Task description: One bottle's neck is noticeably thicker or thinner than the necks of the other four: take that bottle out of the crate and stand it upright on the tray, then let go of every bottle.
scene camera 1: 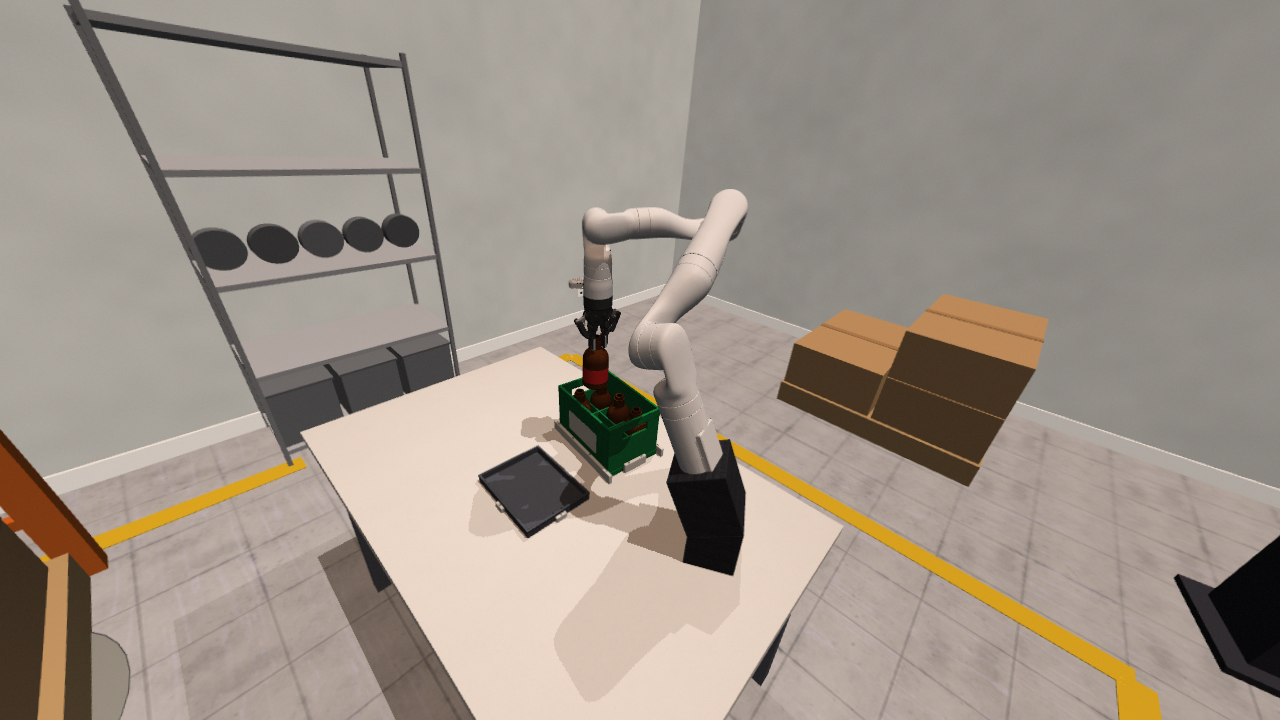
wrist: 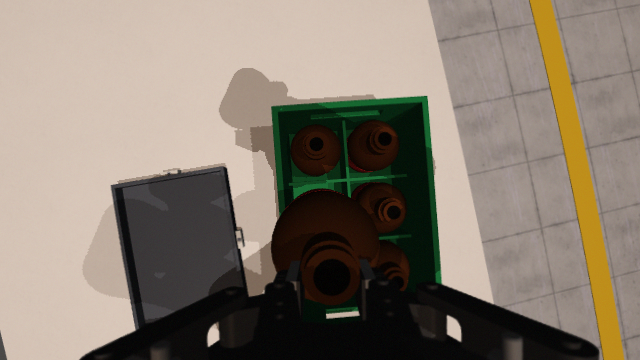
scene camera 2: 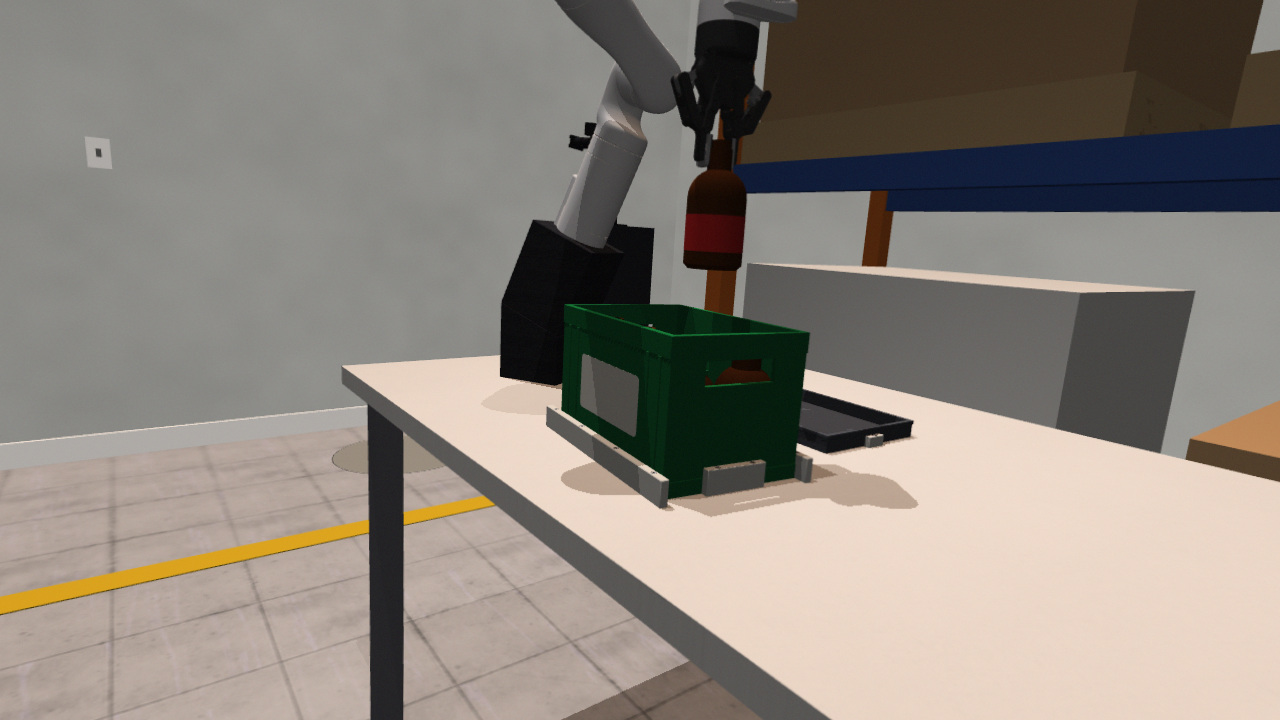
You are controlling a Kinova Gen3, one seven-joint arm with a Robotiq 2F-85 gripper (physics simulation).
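Places are measured from the arm's base along level axes (x ahead, y left, z up), in millimetres.
Pixels of known places: gripper, fingertip midpoint: (scene camera 1: 598, 348) (wrist: 329, 277) (scene camera 2: 714, 168); arm's base at its link origin: (scene camera 1: 699, 460) (scene camera 2: 580, 236).
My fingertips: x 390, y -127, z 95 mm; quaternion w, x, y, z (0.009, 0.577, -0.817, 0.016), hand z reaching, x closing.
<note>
For each thing: its top centre in the pictures, then the offset to it from my fingertips. Level surfaces: height alone.
- brown bottle at its top centre: (wrist: 331, 276) (scene camera 2: 721, 140) (scene camera 1: 596, 336) dz +32, dx +10, dy -3 mm
- green crate at its top centre: (wrist: 359, 216) (scene camera 2: 676, 317) (scene camera 1: 607, 396) dz -184, dx -5, dy -47 mm
- dark tray at its top centre: (scene camera 2: 804, 406) (wrist: 178, 250) (scene camera 1: 533, 483) dz -333, dx +27, dy +238 mm
- table at its surface level: dz -359 mm
My gripper (scene camera 1: 597, 342) (scene camera 2: 718, 150) (wrist: 329, 277) is shut on the neck of a brown bottle (scene camera 1: 596, 360) (scene camera 2: 715, 192) (wrist: 320, 215) with a red label. The bottle hangs upright above the green crate (scene camera 1: 635, 450) (scene camera 2: 733, 425) (wrist: 422, 200), its base clear of the rim in the second scene view. Several other brown bottles stand in the crate; in the wrist view, one bottle (wrist: 304, 159) is at the far left, another bottle (wrist: 361, 150) at the far right. The dark tray (scene camera 1: 537, 488) (scene camera 2: 845, 422) (wrist: 175, 225) lies beside the crate and holds no bottle. Neck thicknesses are hard to compare here.
Low grey brackets (scene camera 1: 634, 462) (scene camera 2: 733, 477) sit around the crate's foot on the table (scene camera 1: 429, 501) (scene camera 2: 984, 555). Small brackets also sit at the tray's edges. The robot's black base (scene camera 1: 707, 510) (scene camera 2: 546, 313) stands near the crate.
</note>
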